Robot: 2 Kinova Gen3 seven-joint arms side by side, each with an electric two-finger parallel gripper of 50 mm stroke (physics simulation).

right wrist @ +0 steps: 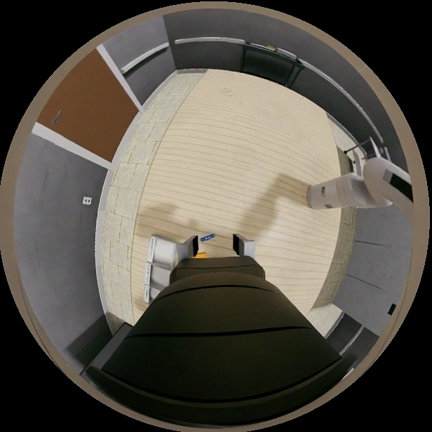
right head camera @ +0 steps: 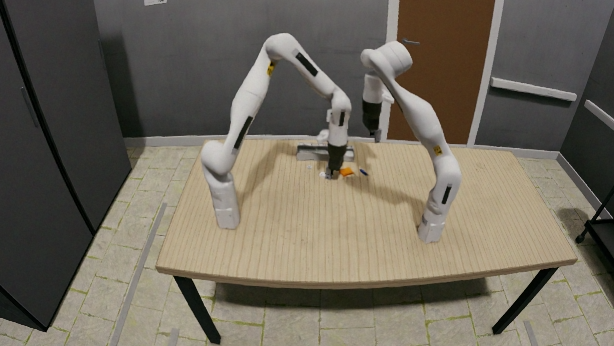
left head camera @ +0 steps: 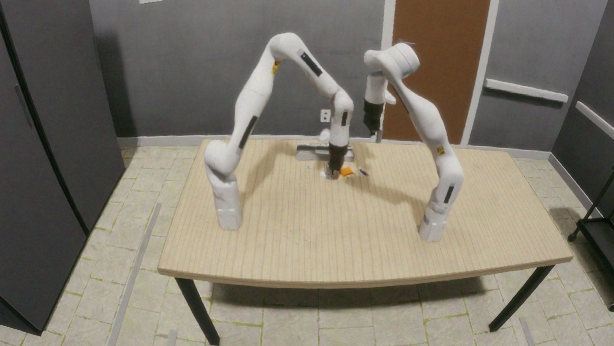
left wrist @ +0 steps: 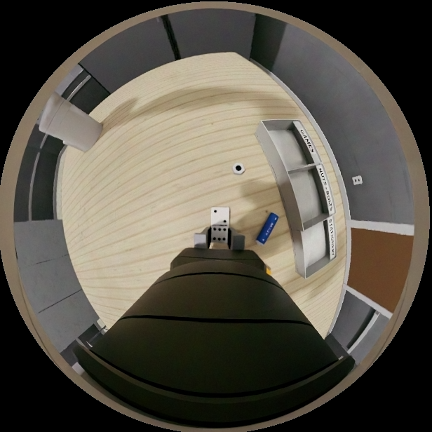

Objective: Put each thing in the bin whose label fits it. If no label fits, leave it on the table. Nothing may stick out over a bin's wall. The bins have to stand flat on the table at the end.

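Where they show: left gripper, fingertip midpoint: (right head camera: 329, 176) (left head camera: 329, 176); right gripper, fingertip midpoint: (right head camera: 374, 139) (left head camera: 375, 139); left arm's base at its link origin: (right head camera: 228, 220) (left head camera: 230, 220); right arm's base at its link origin: (right head camera: 428, 233) (left head camera: 429, 232).
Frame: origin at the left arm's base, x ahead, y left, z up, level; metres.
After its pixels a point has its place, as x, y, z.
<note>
A grey three-part bin tray (left head camera: 306, 156) {0.364, -0.302, 0.022} (right head camera: 307, 156) {0.364, -0.304, 0.022} (left wrist: 288, 192) (right wrist: 151, 248) stands at the back, labelled GAMES, NUTS+BOLTS and STATIONERY. Its compartments look empty in the left wrist view. My left gripper (left head camera: 331, 176) {0.248, -0.390, 0.003} (right head camera: 330, 175) {0.248, -0.390, 0.003} (left wrist: 219, 234) is shut on a white domino (left wrist: 220, 216) low at the table. A white hex nut (left wrist: 234, 168) (left head camera: 309, 167) {0.304, -0.311, 0.008} (right head camera: 309, 167) {0.304, -0.311, 0.008} lies left of the domino in the head views. A blue battery (left wrist: 267, 228) lies between domino and tray. An orange thing (left head camera: 346, 172) {0.264, -0.463, 0.010} (right head camera: 346, 172) {0.264, -0.463, 0.010} (right wrist: 200, 255) and another blue piece (left head camera: 363, 172) {0.265, -0.537, 0.008} (right head camera: 363, 172) {0.266, -0.537, 0.007} (right wrist: 207, 237) lie farther right. My right gripper (left head camera: 376, 136) {0.252, -0.563, 0.184} (right head camera: 375, 136) {0.252, -0.563, 0.184} (right wrist: 215, 241) is open and empty, high above the table.
The left arm's base (left head camera: 229, 210) {-0.045, -0.013, 0.094} (right head camera: 227, 210) {-0.045, -0.016, 0.093} (left wrist: 80, 125) and the right arm's base (left head camera: 432, 225) {-0.147, -0.713, 0.087} (right head camera: 431, 225) {-0.148, -0.715, 0.092} (right wrist: 330, 192) stand on the wooden table (left head camera: 325, 250) {-0.149, -0.334, 0.000} (right head camera: 325, 250) {-0.148, -0.347, 0.000}. The left forearm partly blocks the head views of the tray.
</note>
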